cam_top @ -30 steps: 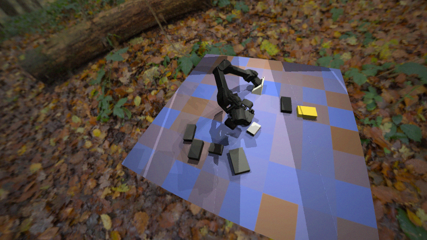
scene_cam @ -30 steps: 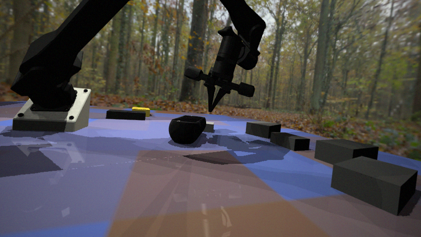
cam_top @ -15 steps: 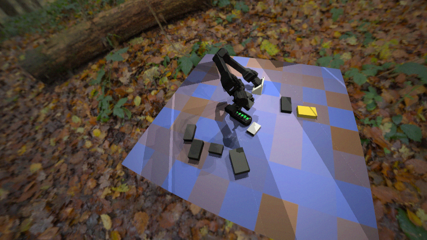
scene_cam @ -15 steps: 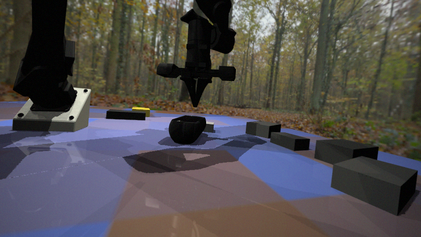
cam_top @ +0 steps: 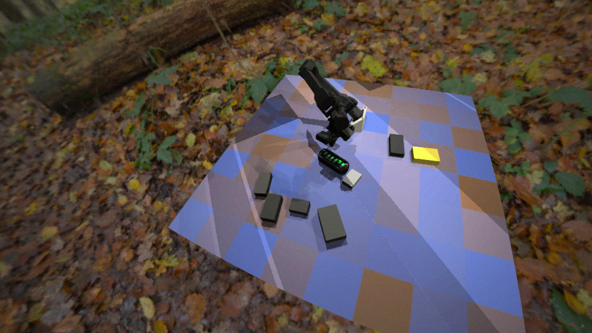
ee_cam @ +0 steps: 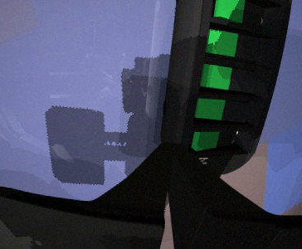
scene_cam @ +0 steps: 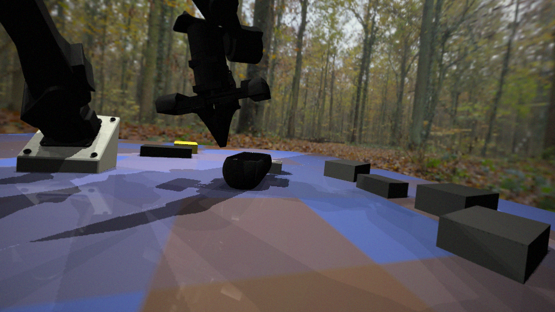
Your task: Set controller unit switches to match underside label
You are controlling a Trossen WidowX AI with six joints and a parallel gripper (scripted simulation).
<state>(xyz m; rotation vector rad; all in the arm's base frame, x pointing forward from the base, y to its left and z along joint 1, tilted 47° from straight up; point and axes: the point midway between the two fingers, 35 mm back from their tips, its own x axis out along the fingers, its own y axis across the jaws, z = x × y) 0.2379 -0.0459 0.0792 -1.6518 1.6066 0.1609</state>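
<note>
Right now the white block is 12 cm to the left of my gripper tip, 12 cm ahead of it and 5 cm below it. Also, from my gripper tip: dark block (30 cm to the left, 12 cm behind, 5 cm below); then yellow block (43 cm to the left, 8 cm behind, 5 cm below).
</note>
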